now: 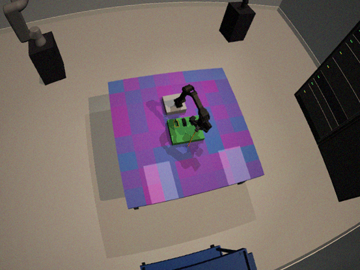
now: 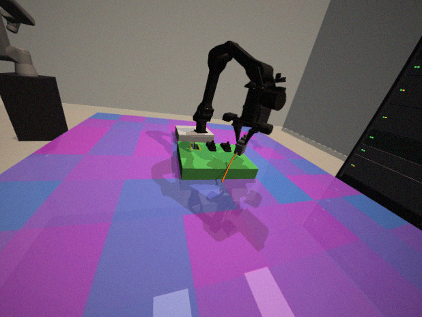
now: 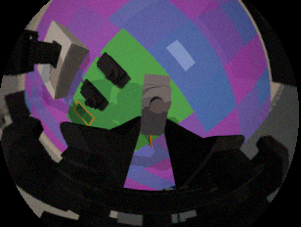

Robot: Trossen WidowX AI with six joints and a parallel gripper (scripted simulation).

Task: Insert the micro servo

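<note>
The green deck is 100 mm below my gripper tip, 80 mm to the right of it and 20 mm behind it.
</note>
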